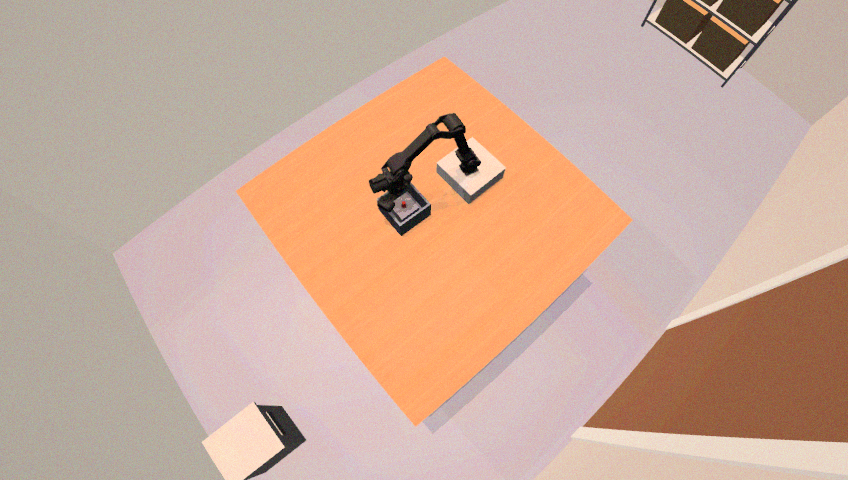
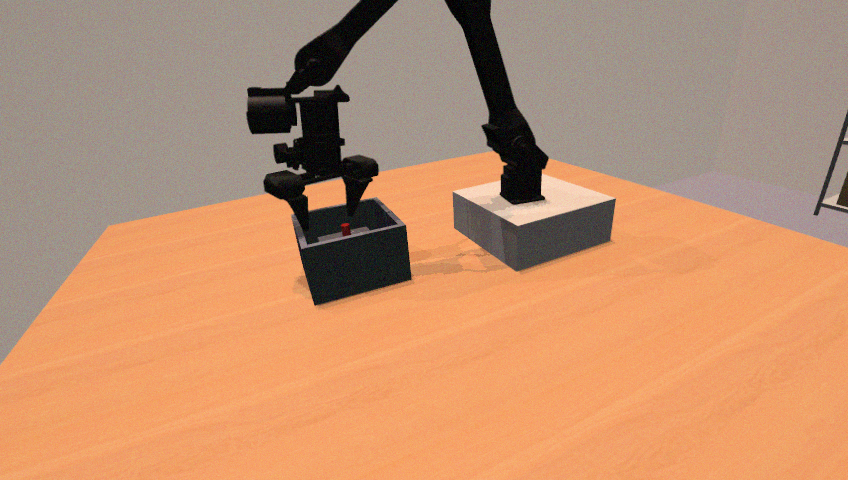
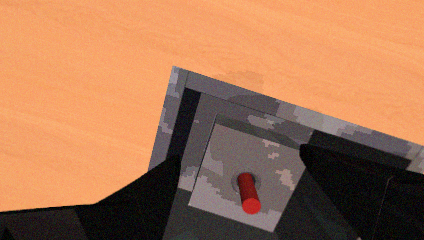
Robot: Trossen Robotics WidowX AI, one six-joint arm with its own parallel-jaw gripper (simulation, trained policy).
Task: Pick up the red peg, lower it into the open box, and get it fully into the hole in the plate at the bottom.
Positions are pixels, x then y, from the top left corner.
Labels:
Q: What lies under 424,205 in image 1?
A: A dark box.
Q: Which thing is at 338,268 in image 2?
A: A dark box.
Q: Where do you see a plate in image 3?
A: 234,147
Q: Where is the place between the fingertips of my gripper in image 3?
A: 238,155

